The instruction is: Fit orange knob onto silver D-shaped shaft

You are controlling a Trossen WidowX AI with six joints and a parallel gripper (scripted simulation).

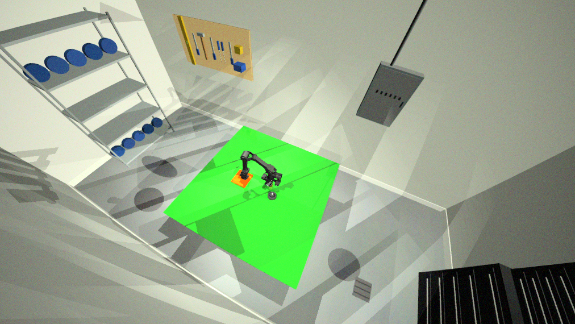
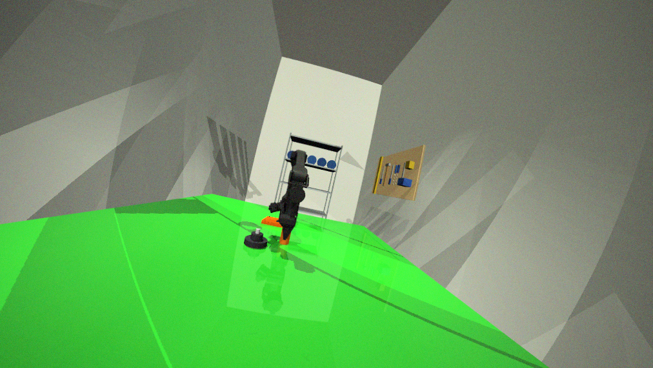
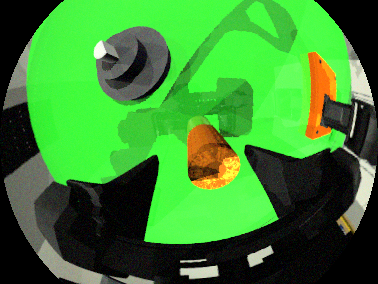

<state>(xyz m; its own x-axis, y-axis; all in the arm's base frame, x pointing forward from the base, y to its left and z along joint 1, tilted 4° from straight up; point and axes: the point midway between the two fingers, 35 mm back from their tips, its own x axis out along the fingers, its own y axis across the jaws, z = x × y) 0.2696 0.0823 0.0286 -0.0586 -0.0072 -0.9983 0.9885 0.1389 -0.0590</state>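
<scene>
Now: the orange knob 1 cm above my gripper tip. The rest, counted from my gripper tip: dark round pedestal 9 cm to the right, 8 cm ahead.
</scene>
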